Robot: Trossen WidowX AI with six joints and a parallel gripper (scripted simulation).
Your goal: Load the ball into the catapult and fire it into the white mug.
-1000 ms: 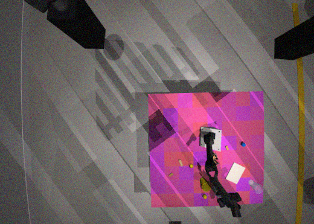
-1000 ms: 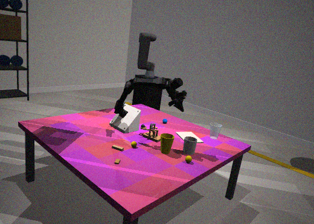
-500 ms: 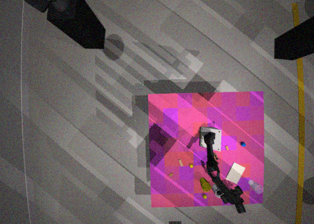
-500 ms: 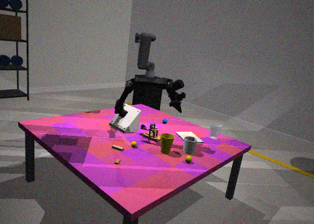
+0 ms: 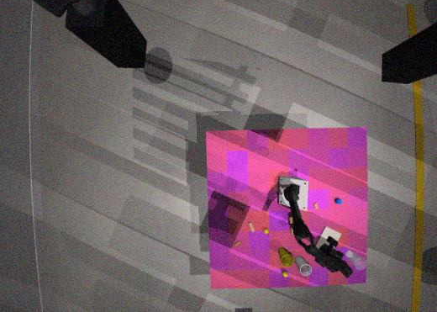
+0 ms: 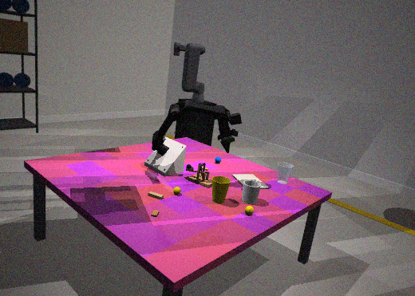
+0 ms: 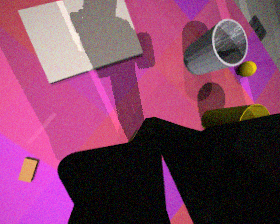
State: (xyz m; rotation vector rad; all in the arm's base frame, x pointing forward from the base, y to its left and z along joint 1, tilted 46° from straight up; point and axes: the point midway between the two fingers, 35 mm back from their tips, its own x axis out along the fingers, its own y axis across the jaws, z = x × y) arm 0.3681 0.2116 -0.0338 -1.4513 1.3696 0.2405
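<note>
The black ball is 180 mm behind my gripper tip, 130 mm to the right of it and 130 mm below it. From my gripper tip the other things lie so: yellow cup: 150 mm ahead, 190 mm to the right, 160 mm below; then white mug: 230 mm ahead, 40 mm to the right, 160 mm below; then wooden catapult: 110 mm behind, 100 mm to the right, 140 mm below.
</note>
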